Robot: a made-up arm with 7 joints. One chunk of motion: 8 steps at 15 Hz.
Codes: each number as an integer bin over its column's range. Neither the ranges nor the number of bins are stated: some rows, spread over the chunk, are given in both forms.
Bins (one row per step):
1: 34 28 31 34 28 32
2: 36 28 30 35 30 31
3: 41 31 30 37 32 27
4: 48 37 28 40 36 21
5: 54 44 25 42 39 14
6: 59 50 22 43 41 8
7: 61 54 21 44 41 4
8: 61 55 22 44 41 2
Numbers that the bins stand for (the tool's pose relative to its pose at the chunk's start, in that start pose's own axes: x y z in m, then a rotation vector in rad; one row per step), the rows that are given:
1: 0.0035 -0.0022 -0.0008 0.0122 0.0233 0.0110
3: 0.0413 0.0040 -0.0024 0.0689 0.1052 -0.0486
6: 0.1384 0.0432 -0.0151 0.1822 0.2895 -0.2748
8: 0.1492 0.0535 -0.0151 0.2011 0.2895 -0.3462
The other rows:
2: 0.0143 -0.0022 -0.0024 0.0311 0.0643 -0.0010
4: 0.0790 0.0163 -0.0056 0.1256 0.1871 -0.1200
5: 0.1114 0.0308 -0.0103 0.1633 0.2486 -0.2033
7: 0.1492 0.0514 -0.0167 0.2011 0.2895 -0.3224

